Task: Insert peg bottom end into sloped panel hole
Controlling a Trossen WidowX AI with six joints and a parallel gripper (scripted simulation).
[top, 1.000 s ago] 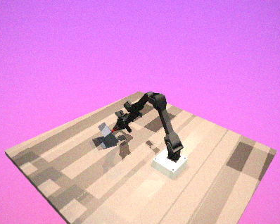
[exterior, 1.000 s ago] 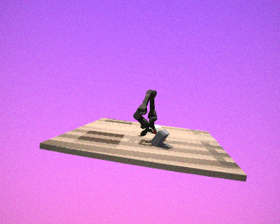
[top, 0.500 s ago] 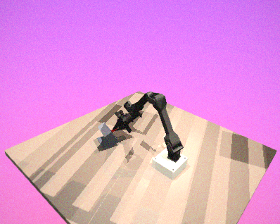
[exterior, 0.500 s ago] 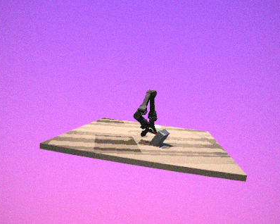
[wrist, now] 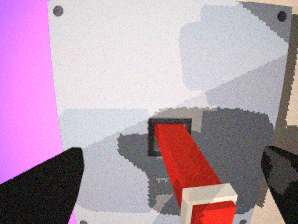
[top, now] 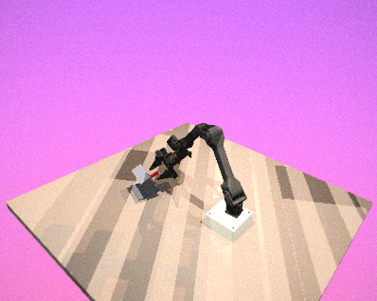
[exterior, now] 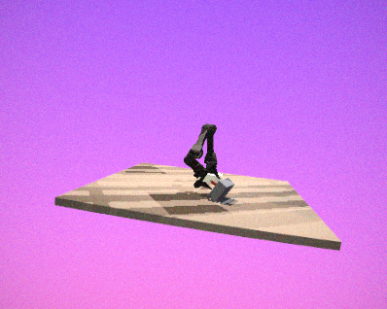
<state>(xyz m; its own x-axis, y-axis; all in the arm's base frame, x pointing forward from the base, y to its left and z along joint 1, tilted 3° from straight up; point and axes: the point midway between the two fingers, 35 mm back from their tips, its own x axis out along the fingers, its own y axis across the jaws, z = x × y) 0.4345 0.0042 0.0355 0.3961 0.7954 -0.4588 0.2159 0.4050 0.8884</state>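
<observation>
Now: the red square peg 10 mm behind my gripper tip and 10 mm to the right of it. Round my gripper tip: grey sloped panel: 20 mm ahead, 40 mm to the left, 20 mm below.
</observation>
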